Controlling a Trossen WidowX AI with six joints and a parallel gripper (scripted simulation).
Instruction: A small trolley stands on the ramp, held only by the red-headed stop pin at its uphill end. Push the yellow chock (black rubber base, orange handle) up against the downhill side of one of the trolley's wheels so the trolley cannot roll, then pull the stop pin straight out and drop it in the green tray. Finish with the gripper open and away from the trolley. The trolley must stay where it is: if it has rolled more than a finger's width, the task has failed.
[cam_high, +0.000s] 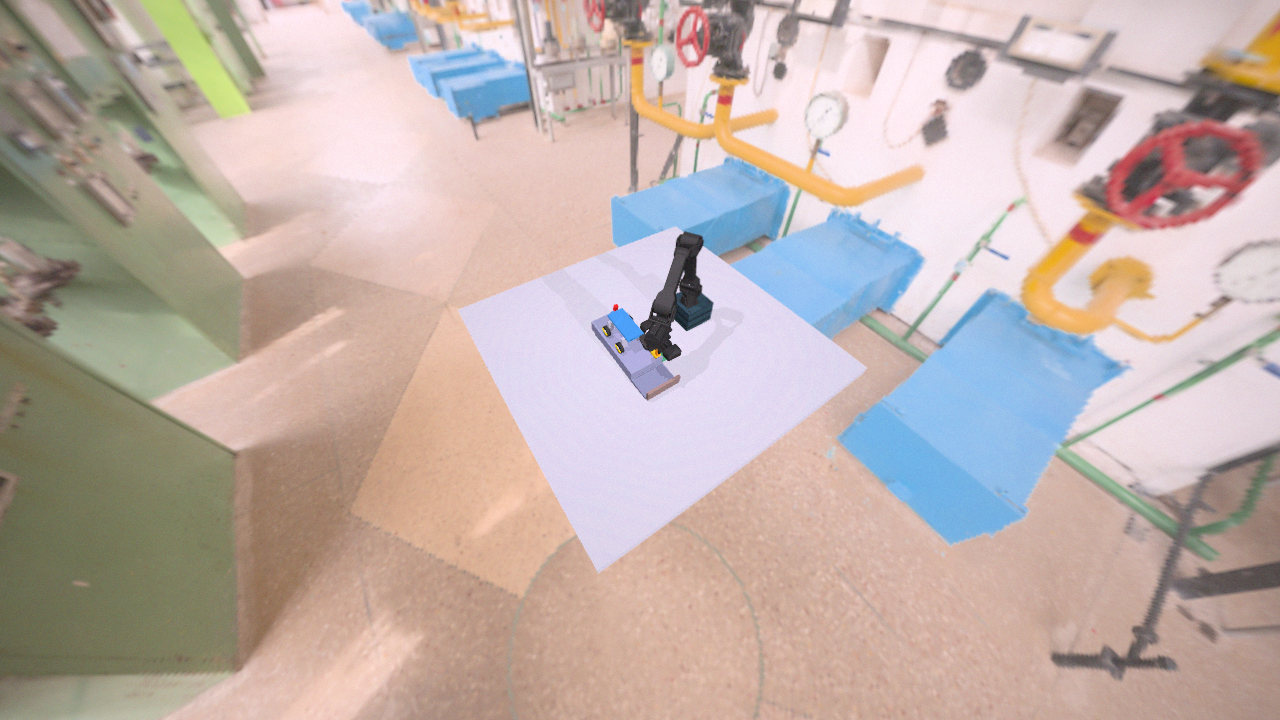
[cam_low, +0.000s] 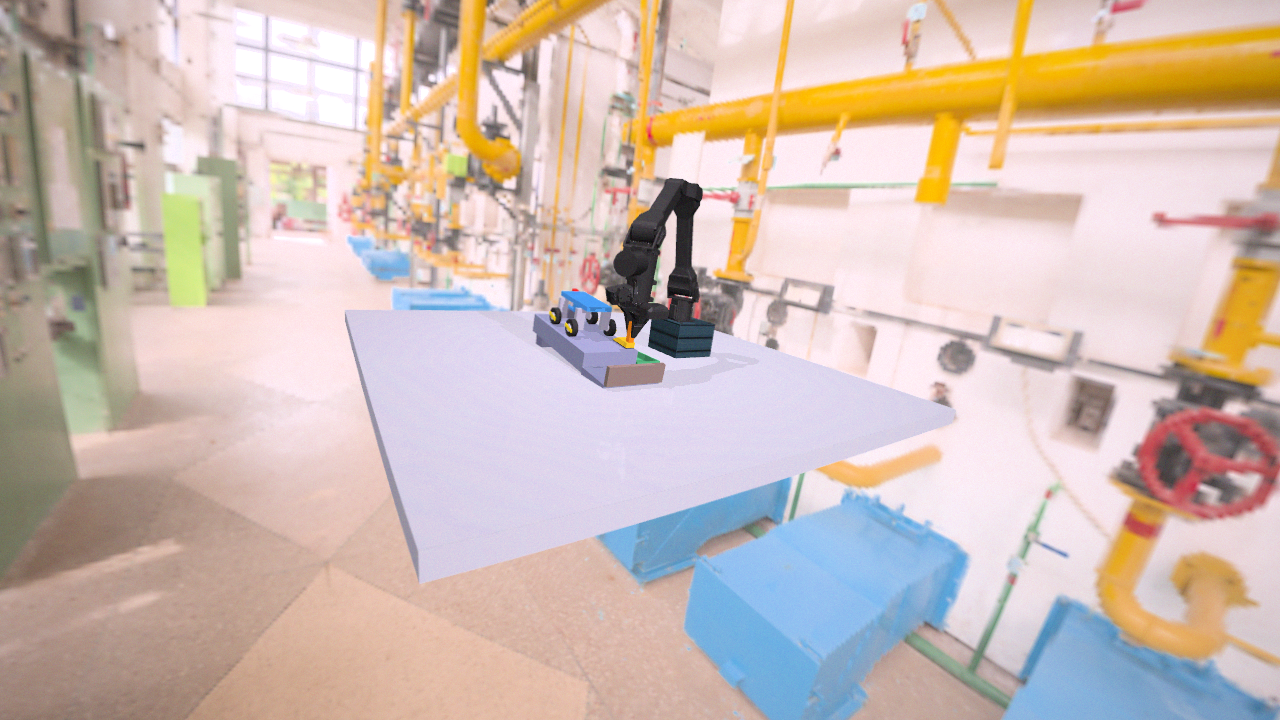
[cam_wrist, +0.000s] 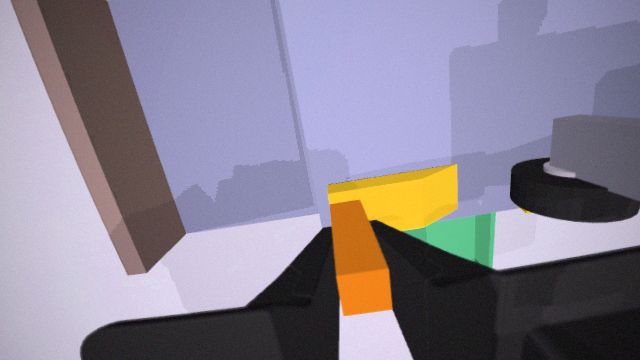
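The red-headed stop pin is 30 mm ahead of my gripper tip, 250 mm to the right of it and 40 mm above it. Round my gripper tip: brown block 60 mm ahead, 110 mm to the left, 60 mm below; green tray 70 mm behind, 60 mm to the right, 100 mm below; yellow chock 20 mm to the right, 10 mm below.
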